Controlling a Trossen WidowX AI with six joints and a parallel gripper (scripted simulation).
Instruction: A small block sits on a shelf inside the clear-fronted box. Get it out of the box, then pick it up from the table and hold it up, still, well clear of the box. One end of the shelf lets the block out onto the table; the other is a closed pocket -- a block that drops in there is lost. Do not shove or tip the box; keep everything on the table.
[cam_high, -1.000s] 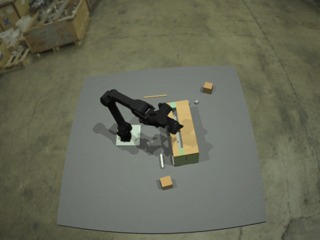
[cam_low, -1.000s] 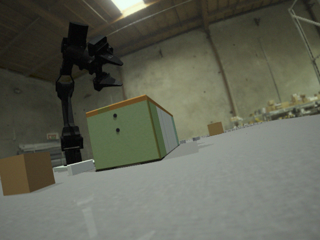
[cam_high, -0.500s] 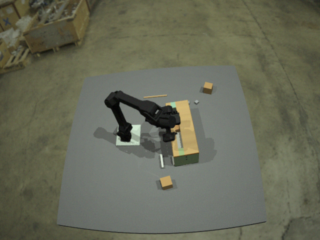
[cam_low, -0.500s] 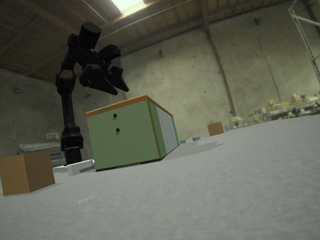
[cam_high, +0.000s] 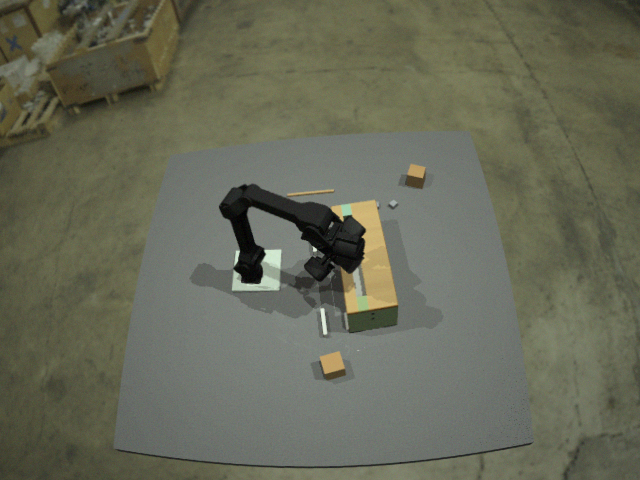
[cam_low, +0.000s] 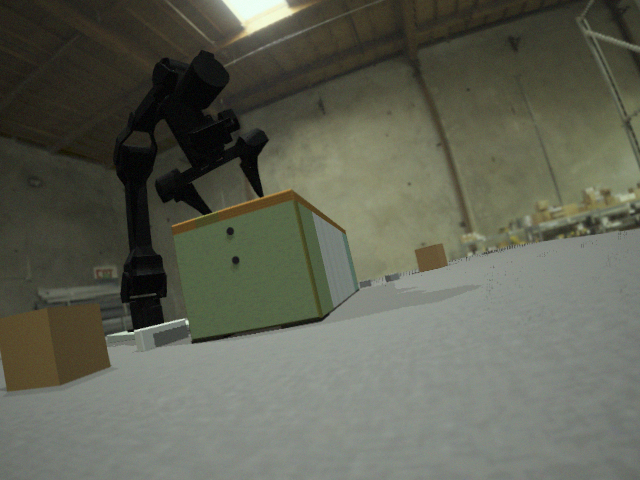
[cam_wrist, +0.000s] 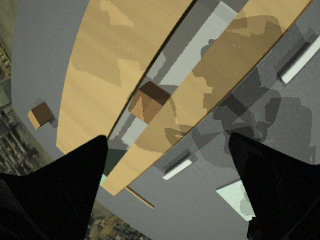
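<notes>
Right now my gripper tip is 11 cm above the long box, 3 cm to the right of it and 1 cm short of it. Also, from my gripper tip: thin wooden stick (38 cm to the left, 17 cm below, 14 cm behind).
</notes>
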